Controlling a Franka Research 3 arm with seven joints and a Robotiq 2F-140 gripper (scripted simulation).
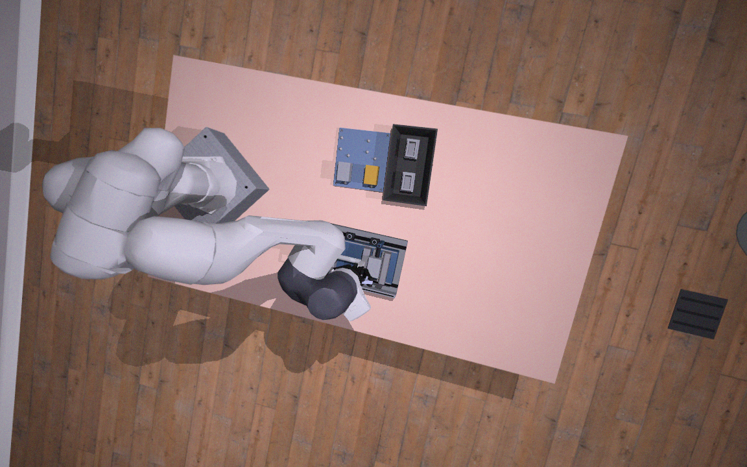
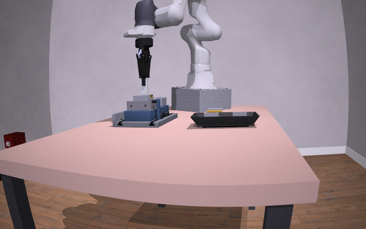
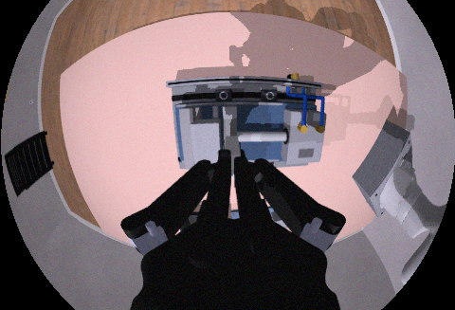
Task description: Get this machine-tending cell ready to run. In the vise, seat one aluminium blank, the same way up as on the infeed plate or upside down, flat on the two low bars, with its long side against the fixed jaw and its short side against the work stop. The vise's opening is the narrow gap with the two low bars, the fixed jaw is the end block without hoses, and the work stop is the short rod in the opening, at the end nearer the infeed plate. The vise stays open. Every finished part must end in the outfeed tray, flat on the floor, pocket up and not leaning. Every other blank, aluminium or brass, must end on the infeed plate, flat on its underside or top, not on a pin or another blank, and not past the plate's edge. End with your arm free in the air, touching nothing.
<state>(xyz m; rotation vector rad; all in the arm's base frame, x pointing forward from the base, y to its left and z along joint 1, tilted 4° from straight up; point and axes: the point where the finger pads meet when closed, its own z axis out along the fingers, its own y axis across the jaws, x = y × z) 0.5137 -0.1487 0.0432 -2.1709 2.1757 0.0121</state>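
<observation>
My hand is 50 mm above the aluminium blank and 40 mm short of it. From my hand the other things lie so: cylinder (130 mm behind, 70 mm below); brass blank (280 mm to the left, 130 mm below, 40 mm behind); vise (110 mm below, 30 mm behind).
</observation>
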